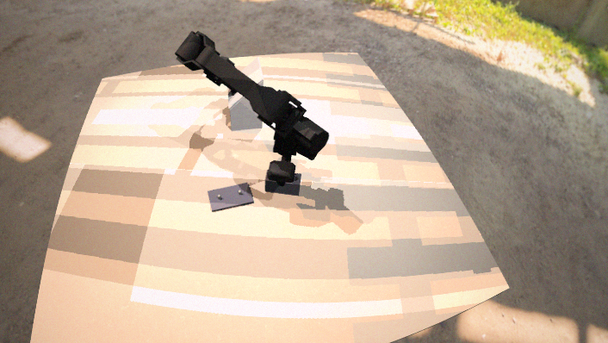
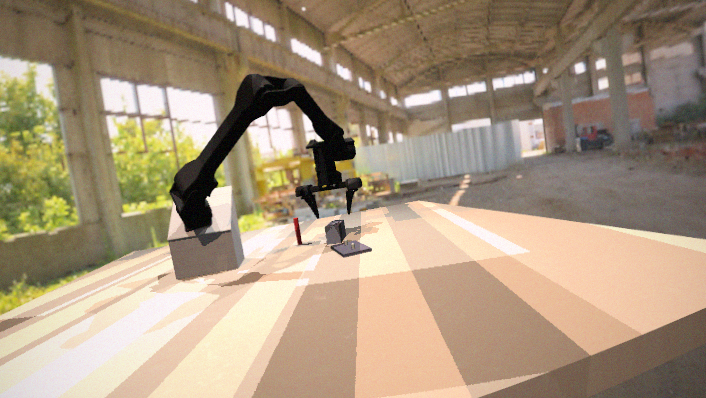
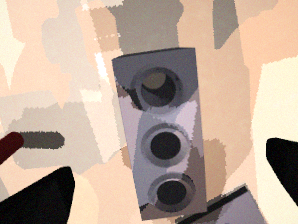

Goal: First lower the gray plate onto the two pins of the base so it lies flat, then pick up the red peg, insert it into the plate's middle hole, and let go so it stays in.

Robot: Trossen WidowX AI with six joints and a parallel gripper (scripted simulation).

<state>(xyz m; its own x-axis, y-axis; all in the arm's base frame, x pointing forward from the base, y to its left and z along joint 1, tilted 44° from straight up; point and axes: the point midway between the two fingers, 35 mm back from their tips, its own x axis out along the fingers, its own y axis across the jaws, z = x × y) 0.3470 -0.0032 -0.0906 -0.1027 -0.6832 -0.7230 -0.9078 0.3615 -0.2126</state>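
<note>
My gripper tip is now 30 mm above the gray plate. The rest, counted from my gripper tip: red peg (100 mm behind, 40 mm to the left, 30 mm below); base (150 mm to the right, 60 mm below).
</note>
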